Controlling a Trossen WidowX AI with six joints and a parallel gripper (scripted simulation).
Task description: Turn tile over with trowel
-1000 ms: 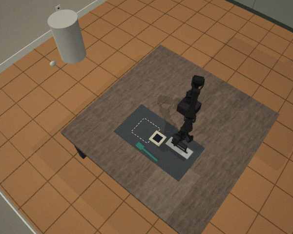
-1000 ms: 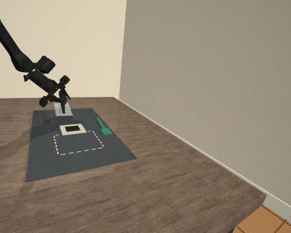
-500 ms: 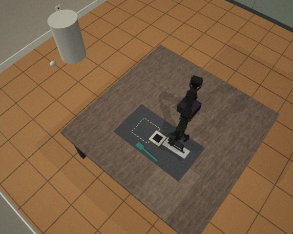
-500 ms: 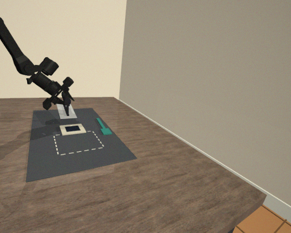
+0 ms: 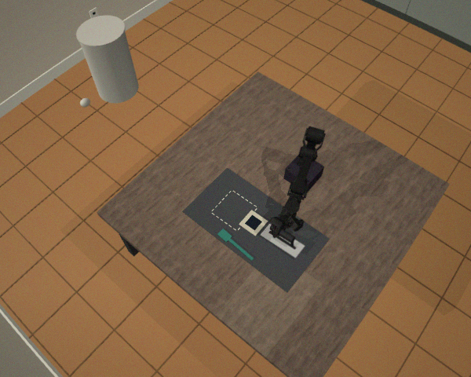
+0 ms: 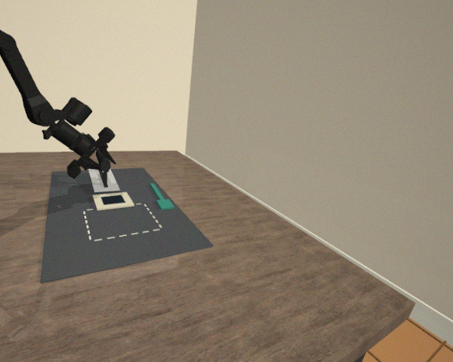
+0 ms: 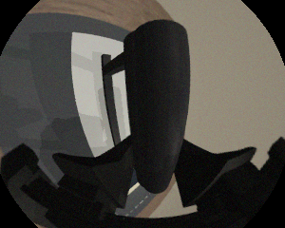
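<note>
Right now my gripper tip is 50 mm past the tile, 140 mm to the left of it and 60 mm above it. Also, from my gripper tip: grey mat (40 mm behind, 120 mm to the right, 80 mm below); then teal trowel (90 mm ahead, 170 mm to the right, 60 mm below).
</note>
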